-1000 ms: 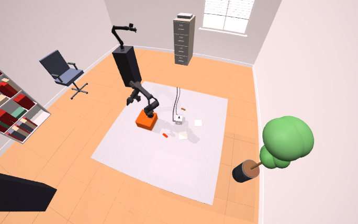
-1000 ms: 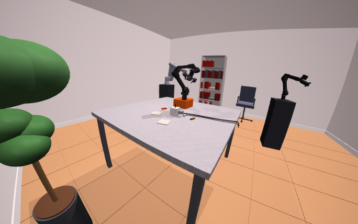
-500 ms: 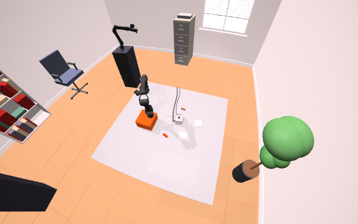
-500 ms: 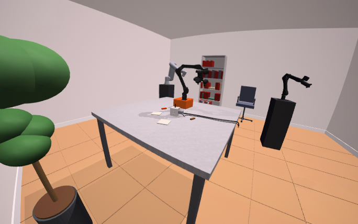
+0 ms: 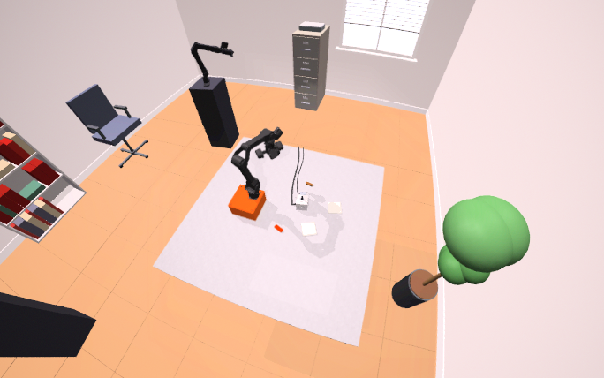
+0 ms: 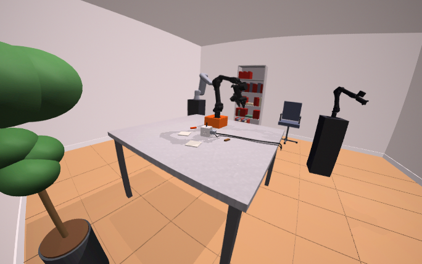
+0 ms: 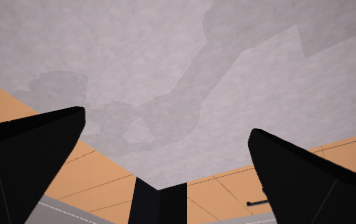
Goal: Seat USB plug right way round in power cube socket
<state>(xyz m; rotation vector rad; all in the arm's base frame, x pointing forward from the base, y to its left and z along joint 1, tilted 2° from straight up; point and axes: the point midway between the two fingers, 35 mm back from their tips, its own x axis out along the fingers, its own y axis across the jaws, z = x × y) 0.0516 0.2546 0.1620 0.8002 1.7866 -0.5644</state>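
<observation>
My gripper tip is 28 cm short of the black usb plug, 21 cm to the left of it and 15 cm above it. From my gripper tip the other things lie so: red block: 42 cm to the right, 23 cm below, 16 cm ahead; then usb socket: 27 cm ahead, 21 cm to the right, 17 cm below; then brown block: 29 cm ahead, 23 cm below, 1 cm to the right.
</observation>
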